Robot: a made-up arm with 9 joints. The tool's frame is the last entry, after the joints. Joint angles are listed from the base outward.
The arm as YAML. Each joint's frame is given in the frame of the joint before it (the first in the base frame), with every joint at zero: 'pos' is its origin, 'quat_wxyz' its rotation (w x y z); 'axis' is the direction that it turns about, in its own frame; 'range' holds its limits. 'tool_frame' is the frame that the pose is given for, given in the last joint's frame.
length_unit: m
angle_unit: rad
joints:
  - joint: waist
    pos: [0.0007, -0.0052, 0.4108]
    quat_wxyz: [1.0, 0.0, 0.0, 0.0]
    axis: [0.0, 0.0, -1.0]
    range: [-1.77, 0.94]
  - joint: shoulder
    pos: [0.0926, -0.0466, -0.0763]
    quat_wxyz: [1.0, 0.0, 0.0, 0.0]
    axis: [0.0, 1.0, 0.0]
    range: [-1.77, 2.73]
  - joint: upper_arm
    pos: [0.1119, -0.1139, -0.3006]
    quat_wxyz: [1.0, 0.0, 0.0, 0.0]
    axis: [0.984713, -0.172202, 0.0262]
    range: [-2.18, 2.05]
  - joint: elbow
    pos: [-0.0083, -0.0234, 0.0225]
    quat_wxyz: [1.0, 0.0, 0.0, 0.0]
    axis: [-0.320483, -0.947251, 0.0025]
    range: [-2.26, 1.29]
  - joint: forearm
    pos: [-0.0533, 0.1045, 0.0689]
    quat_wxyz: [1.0, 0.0, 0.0, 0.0]
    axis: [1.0, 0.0, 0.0]
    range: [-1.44, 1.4]
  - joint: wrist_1
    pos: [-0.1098, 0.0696, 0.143]
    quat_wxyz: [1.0, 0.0, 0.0, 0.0]
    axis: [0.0, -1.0, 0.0]
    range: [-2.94, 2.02]
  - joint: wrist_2
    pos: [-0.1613, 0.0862, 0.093]
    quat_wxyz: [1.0, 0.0, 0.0, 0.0]
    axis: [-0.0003, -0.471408, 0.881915]
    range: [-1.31, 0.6]
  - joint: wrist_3
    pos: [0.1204, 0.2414, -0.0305]
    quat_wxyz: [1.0, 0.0, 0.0, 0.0]
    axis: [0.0, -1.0, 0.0]
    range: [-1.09, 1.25]
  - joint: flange
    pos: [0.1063, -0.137, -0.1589]
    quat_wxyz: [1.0, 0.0, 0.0, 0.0]
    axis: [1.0, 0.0, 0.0]
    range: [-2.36, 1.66]
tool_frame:
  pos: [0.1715, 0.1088, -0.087]
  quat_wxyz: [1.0, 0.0, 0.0, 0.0]
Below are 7 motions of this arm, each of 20 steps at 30 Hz.
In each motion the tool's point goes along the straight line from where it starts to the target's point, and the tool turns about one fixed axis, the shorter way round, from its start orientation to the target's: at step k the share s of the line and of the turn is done. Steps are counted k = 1, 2, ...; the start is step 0. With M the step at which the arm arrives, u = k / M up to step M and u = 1 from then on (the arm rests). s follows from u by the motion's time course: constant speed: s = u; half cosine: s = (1 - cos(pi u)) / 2; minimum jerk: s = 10 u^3 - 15 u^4 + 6 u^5.
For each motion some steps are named. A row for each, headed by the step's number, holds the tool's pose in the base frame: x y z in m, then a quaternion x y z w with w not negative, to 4 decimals.
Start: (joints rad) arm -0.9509 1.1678 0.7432 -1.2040 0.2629 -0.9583 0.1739 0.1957 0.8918
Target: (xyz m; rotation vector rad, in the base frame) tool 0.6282 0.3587 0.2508 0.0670 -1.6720 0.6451
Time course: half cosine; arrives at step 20
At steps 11, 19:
11: 0.4668 0.3408 0.2082 -0.0678 -0.8358 0.3563 0.4121
19: 0.6258 0.3584 0.2502 0.0278 -0.7304 0.2823 0.6214

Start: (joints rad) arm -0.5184 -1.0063 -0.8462 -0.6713 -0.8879 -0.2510 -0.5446 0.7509 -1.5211
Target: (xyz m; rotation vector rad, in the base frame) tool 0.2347 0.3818 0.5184 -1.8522 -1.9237 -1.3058
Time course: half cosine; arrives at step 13
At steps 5, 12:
5: 0.3853 0.2239 0.4336 -0.8567 -0.2935 -0.4140 0.0926
12: 0.2379 0.3784 0.5166 -0.6273 -0.6383 -0.4380 0.0847

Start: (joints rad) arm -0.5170 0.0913 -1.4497 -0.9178 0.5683 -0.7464 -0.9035 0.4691 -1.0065
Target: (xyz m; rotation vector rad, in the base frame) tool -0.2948 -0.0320 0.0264 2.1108 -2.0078 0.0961
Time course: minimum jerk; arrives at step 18
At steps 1, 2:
1: -0.0457 0.0154 0.0247 -0.7159 0.6281 -0.2124 0.2188
2: -0.0482 0.0149 0.0248 -0.7165 0.6291 -0.2107 0.2155

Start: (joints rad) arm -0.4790 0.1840 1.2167 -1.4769 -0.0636 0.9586 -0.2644 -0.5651 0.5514
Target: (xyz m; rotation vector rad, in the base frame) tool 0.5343 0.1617 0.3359 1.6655 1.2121 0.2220
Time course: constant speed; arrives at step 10
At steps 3, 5, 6, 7, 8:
3: 0.4483 0.1108 0.3723 0.6470 0.6394 0.1168 0.3987
5: 0.4729 0.1253 0.3619 0.6620 0.6025 0.1101 0.4320
6: 0.4851 0.1326 0.3567 0.6689 0.5834 0.1067 0.4482
7: 0.4974 0.1399 0.3515 0.6752 0.5640 0.1031 0.4640
8: 0.5097 0.1472 0.3463 0.6812 0.5441 0.0996 0.4796

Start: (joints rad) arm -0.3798 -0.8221 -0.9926 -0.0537 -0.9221 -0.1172 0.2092 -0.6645 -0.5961
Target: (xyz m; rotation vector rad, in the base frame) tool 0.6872 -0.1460 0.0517 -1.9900 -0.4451 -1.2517
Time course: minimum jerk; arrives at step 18
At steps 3, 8, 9, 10, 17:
3: 0.4699 -0.1220 -0.1344 -0.8127 0.1111 -0.3468 0.4549
8: 0.5513 -0.1310 -0.0647 -0.8087 0.0044 -0.4047 0.4269
9: 0.5745 -0.1335 -0.0448 -0.8052 -0.0262 -0.4201 0.4177
10: 0.5978 -0.1361 -0.0248 -0.8007 -0.0568 -0.4350 0.4080
17: 0.6868 -0.1460 0.0514 -0.7742 -0.1727 -0.4867 0.3659

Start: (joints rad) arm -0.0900 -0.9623 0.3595 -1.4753 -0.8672 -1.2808 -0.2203 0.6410 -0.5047
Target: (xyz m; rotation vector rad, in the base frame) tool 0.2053 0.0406 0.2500 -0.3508 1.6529 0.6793
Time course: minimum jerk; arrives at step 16
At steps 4, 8, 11, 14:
4: 0.1680 -0.0974 0.1487 -0.5216 0.3391 0.3222 0.7135
8: 0.1845 -0.0364 0.1935 -0.3712 0.5259 0.3217 0.6944
11: 0.1978 0.0129 0.2297 -0.2337 0.6549 0.3077 0.6495
14: 0.2046 0.0381 0.2482 -0.1595 0.7117 0.2959 0.6168

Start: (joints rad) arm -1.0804 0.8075 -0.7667 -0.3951 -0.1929 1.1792 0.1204 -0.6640 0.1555
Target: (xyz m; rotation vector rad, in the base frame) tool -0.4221 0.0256 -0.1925 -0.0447 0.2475 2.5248
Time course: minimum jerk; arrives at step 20
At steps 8, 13, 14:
8: -0.3347 -0.0099 -0.2170 -0.3124 0.1528 0.7661 0.5405
13: -0.3920 0.0134 -0.2010 -0.1219 0.1163 0.9053 0.3900
14: -0.4012 0.0171 -0.1984 -0.0899 0.1094 0.9212 0.3625

